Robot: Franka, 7 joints.
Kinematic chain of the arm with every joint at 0, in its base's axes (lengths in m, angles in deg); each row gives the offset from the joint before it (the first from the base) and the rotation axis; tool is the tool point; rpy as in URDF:
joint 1: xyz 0 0 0.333 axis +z
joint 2: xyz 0 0 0 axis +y
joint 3: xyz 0 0 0.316 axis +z
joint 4: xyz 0.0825 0 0 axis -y
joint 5: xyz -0.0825 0 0.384 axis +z
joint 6: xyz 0 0 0 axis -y
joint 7: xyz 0.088 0 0 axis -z
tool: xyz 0 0 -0.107 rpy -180 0 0
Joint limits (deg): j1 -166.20..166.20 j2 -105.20..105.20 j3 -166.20..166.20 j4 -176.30..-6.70 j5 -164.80..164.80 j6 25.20..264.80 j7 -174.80..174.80
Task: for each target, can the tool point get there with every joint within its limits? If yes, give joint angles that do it. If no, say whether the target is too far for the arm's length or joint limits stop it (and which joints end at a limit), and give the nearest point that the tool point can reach.
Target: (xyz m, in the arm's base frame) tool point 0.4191 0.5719 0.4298
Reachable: yes | joints 63.73 65.02 4.19 -30.46 90.13 237.68 20.69
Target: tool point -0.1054 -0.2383 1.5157
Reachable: no: too far | nearest point -0.0747 -0.1688 1.1708 | short by 0.353 m
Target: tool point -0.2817 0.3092 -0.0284
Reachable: yes | joints 8.46 -72.78 132.19 -118.58 60.50 102.87 44.18
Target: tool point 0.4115 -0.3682 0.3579
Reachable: yes | joints 90.12 -6.45 -134.52 -130.59 137.19 122.95 -117.95
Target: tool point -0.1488 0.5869 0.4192
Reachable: yes | joints -15.36 -17.34 118.09 -113.28 -49.63 130.26 -39.65
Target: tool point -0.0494 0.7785 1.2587
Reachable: no: too far | nearest point -0.0350 0.5517 0.9890 | short by 0.353 m
